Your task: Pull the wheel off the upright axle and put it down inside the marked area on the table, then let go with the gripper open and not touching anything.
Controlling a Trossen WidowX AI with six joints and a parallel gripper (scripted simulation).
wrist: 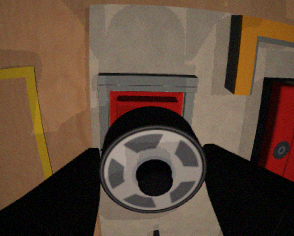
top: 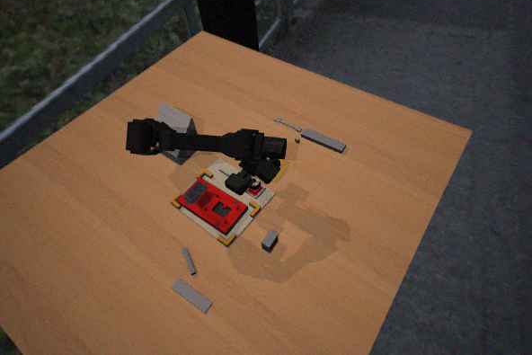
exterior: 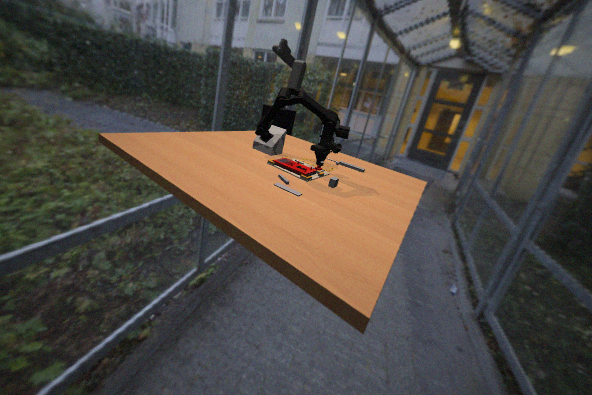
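My gripper tip is now 1 cm above the black axle. The rest, counted from my gripper tip: wheel (right at my gripper tip).
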